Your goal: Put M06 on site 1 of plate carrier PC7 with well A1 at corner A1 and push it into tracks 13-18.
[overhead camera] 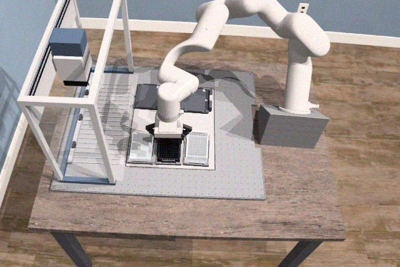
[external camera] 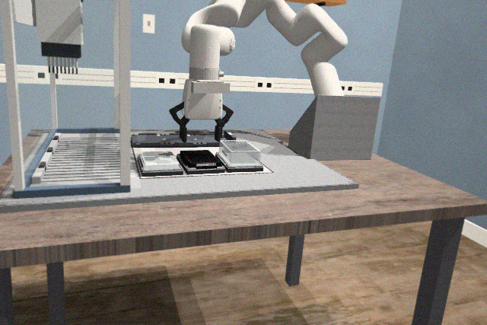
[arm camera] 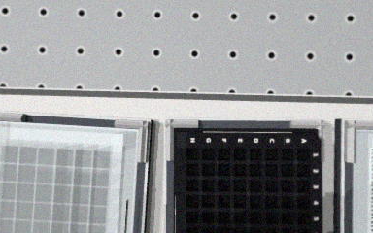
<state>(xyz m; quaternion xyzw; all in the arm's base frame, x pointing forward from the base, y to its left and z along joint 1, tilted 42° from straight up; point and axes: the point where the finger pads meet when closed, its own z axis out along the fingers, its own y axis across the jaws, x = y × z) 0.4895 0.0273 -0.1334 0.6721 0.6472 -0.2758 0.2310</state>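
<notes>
Right now my hand is 6 cm above the black 96-well plate M06. The rest, counted from my hand: clear deep-well block M09: 11 cm behind, 4 cm below; then dark nest S2: 7 cm below; then white plate M60: 11 cm ahead, 6 cm below.
</notes>
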